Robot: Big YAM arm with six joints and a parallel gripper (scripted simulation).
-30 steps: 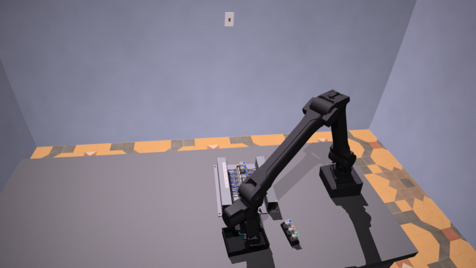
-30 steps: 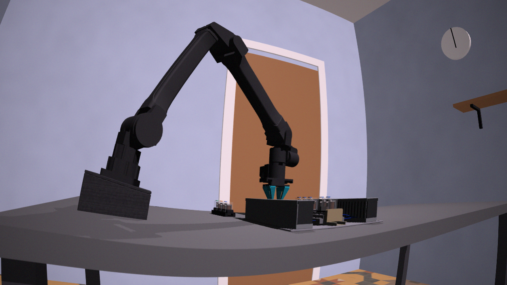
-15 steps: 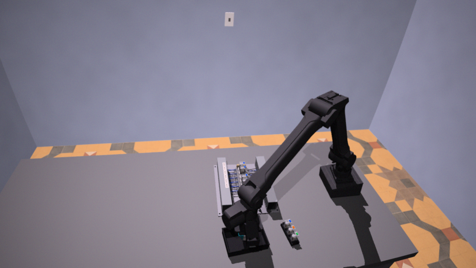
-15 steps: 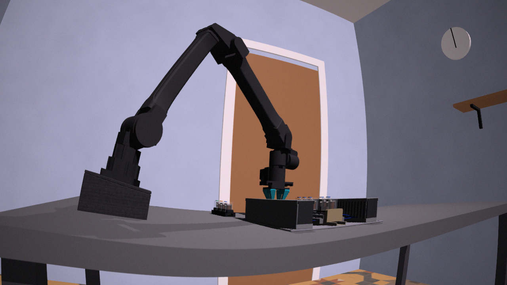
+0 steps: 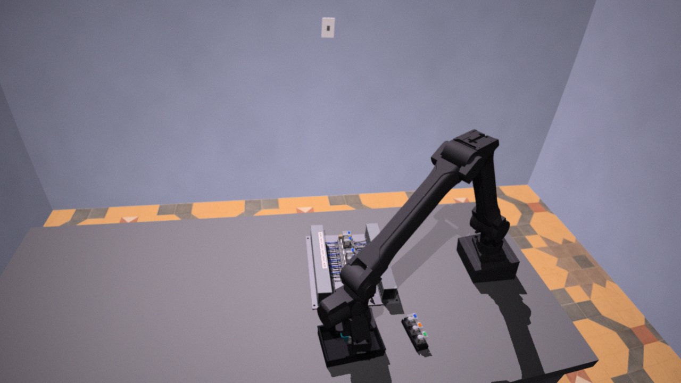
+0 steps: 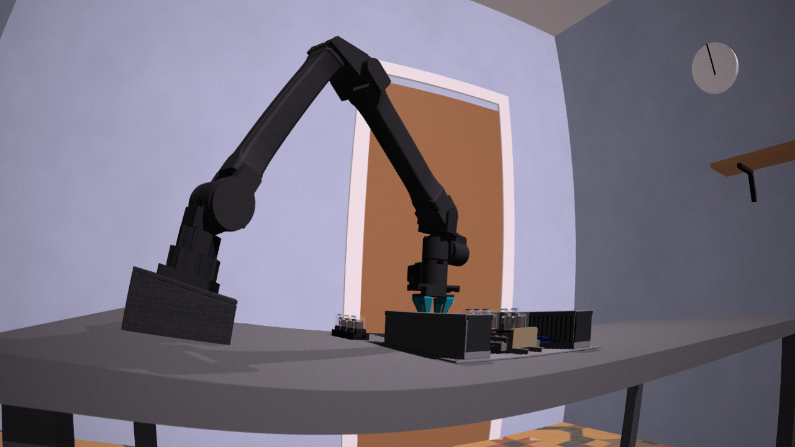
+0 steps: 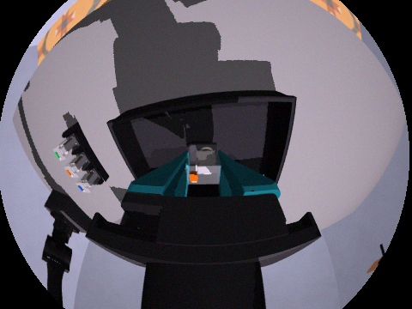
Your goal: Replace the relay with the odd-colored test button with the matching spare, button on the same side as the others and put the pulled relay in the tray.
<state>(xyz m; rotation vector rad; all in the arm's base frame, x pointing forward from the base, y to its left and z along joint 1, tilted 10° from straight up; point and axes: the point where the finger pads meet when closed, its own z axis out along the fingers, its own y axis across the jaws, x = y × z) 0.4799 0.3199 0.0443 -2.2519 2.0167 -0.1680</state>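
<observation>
Now: hand 1 cm above the black tray.
</observation>
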